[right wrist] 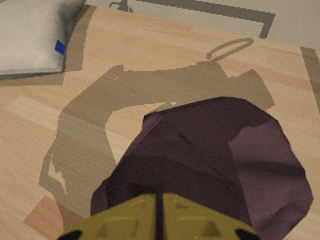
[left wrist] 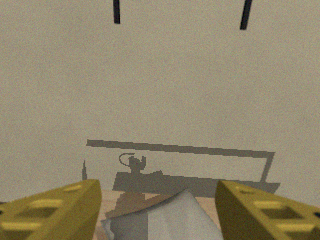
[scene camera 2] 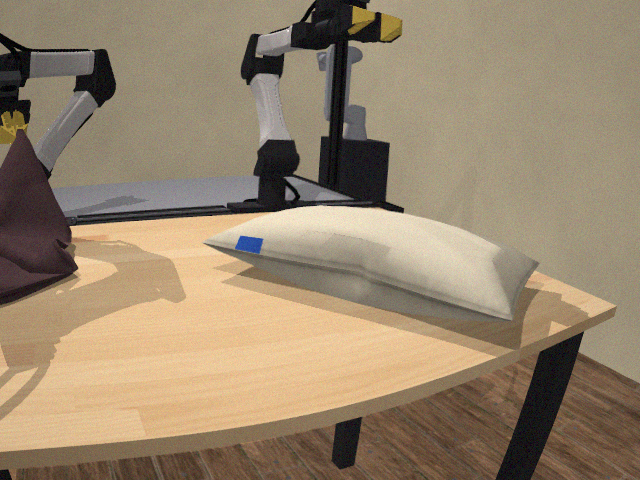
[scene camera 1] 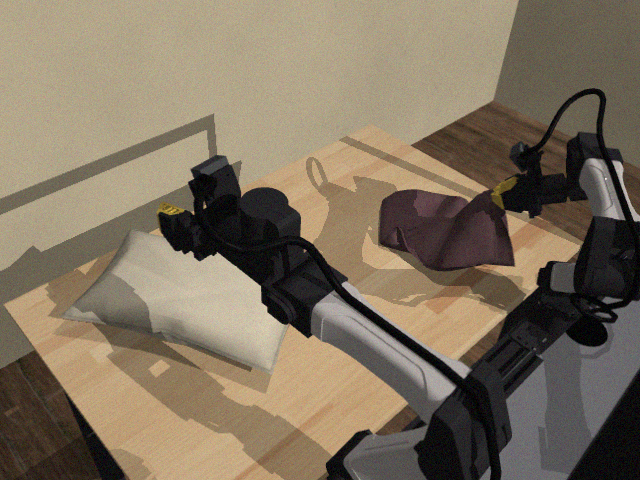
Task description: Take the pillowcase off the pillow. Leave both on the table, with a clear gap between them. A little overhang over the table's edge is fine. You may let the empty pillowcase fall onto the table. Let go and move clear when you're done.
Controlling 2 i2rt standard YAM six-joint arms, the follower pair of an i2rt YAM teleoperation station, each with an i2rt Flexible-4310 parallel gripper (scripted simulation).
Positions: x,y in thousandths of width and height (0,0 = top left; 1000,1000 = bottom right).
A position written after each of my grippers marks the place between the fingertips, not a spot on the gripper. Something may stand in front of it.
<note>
I see my left gripper (scene camera 2: 605,41), my right gripper (scene camera 1: 766,409), a cream pillow (scene camera 2: 618,545) and a pillowcase (scene camera 1: 696,486).
The cream pillow shows as well in scene camera 1 (scene camera 1: 232,599). The pillowcase shows as well in the right wrist view (right wrist: 702,640). My left gripper also shows in the left wrist view (left wrist: 495,790).
</note>
